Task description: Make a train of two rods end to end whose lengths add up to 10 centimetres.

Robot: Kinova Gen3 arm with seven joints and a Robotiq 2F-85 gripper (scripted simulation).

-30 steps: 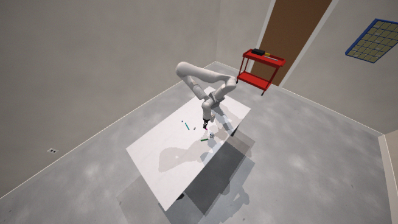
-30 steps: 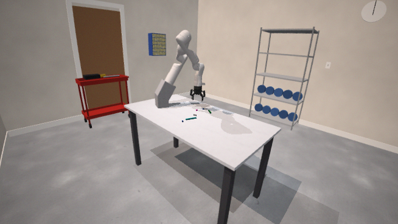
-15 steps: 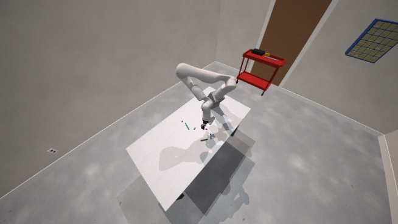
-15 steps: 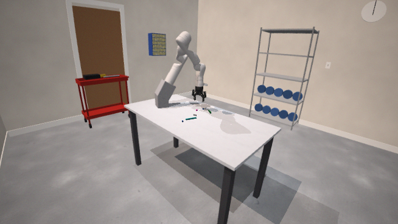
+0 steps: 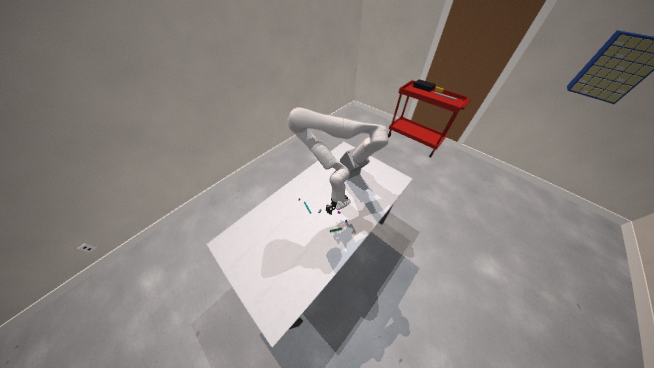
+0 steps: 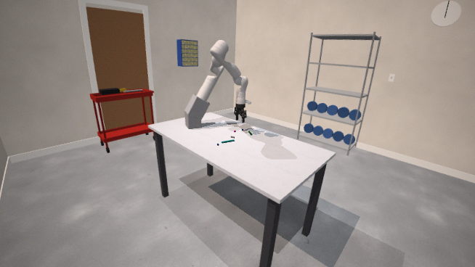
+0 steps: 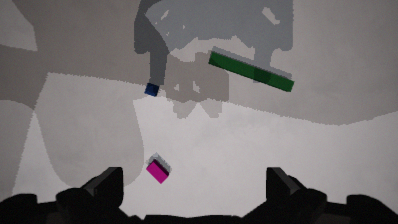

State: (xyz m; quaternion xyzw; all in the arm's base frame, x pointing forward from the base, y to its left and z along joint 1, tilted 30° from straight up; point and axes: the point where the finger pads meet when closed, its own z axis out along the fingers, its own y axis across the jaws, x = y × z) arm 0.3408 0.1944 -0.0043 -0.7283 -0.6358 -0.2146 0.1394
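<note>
Now: the green rod 10 cm below my hand, 7 cm to the left of it and 6 cm ahead of it. Round my hand: grey rod (11 cm to the right, 10 cm below, 6 cm ahead); turquoise rod (19 cm to the right, 11 cm ahead, 10 cm below); magenta rod (10 cm below, 4 cm behind, 2 cm to the right).
</note>
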